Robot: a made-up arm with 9 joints. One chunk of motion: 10 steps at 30 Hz.
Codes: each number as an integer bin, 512 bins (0 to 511) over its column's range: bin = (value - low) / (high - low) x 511, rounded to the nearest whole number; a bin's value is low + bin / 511 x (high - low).
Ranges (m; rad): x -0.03..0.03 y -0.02..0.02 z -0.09..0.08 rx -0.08..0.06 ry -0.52..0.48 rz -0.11..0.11
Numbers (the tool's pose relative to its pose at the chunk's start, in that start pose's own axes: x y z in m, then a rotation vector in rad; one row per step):
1: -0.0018 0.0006 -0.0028 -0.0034 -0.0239 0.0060
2: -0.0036 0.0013 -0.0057 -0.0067 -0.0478 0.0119
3: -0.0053 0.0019 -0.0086 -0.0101 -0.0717 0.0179
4: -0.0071 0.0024 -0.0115 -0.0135 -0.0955 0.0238
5: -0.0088 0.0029 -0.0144 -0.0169 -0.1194 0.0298
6: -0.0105 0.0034 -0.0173 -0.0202 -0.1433 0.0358
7: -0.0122 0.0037 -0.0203 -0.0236 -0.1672 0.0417
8: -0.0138 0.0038 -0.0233 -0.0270 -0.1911 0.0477
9: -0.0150 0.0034 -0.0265 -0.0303 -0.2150 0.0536
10: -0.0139 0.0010 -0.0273 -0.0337 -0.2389 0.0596
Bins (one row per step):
1: 240 263 262 280 254 269
2: 225 272 253 268 241 283
3: 210 280 245 255 229 297
4: 195 286 236 243 217 311
5: 181 293 227 230 205 325
6: 166 299 219 218 192 339
7: 152 303 210 206 180 352
8: 138 304 200 193 168 366
9: 128 299 191 181 156 380
10: 137 268 188 169 144 394

